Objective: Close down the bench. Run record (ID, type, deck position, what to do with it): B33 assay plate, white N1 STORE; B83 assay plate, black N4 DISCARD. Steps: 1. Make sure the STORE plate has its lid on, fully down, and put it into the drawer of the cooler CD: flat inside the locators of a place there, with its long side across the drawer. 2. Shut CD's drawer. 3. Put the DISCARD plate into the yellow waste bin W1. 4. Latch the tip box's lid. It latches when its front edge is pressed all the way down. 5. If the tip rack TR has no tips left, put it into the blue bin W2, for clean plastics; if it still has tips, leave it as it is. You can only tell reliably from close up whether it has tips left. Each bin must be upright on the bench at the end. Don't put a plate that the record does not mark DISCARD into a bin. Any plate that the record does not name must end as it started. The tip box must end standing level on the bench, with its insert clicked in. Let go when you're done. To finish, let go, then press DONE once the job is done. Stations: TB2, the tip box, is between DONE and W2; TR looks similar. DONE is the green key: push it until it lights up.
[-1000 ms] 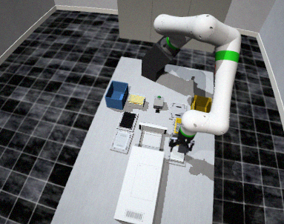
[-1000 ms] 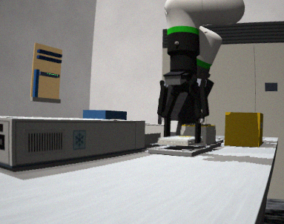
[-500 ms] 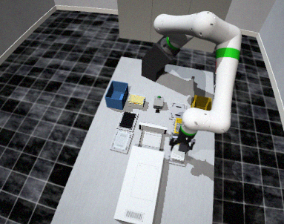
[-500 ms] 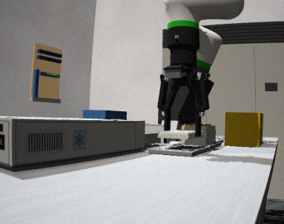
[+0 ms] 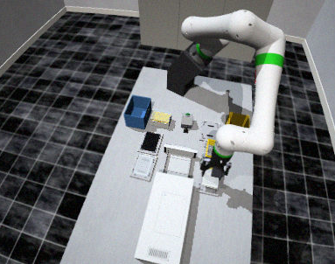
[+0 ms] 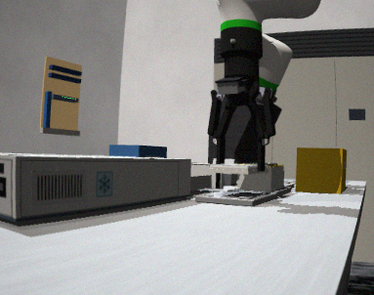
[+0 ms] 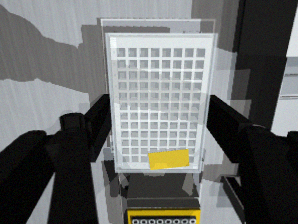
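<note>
Now: hand 190 mm to the left of the cooler drawer and 50 mm above it. The rest, counted from my hand: clear plate lid (20 mm below); then yellow-topped tip holder (180 mm behind, 30 mm below, 20 mm to the right); then white plate (20 mm below).
</note>
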